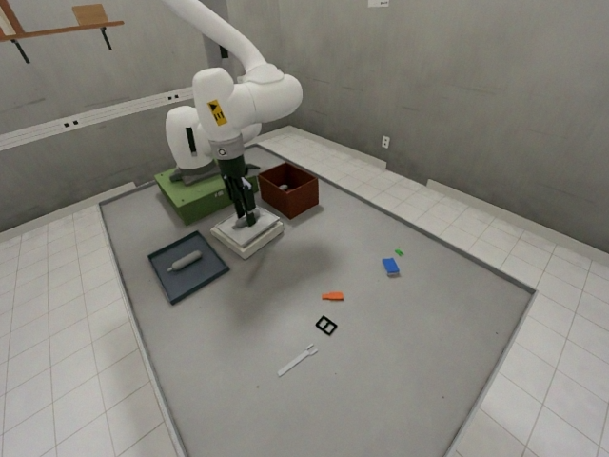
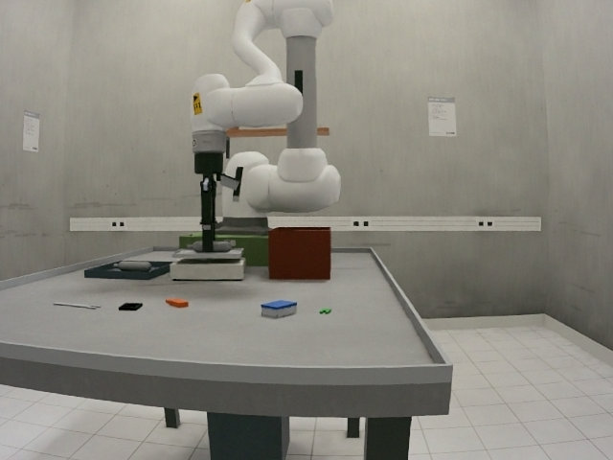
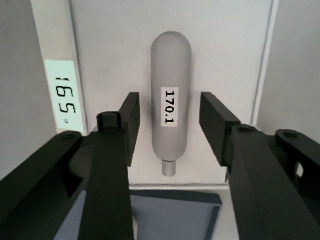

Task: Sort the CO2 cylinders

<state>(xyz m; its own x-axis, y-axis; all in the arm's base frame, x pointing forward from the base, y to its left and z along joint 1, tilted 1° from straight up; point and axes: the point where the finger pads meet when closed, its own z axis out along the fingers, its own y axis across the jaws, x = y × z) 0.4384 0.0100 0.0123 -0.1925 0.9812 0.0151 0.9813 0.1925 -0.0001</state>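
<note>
Right now my hand is 5 cm above the scale plate. From my hand the other things lie so: white scale: 6 cm below, 1 cm behind; then red-brown scrap bin: 23 cm to the left, 8 cm behind, 7 cm below; then dark blue tray: 23 cm to the right, 9 cm below, 1 cm behind.
</note>
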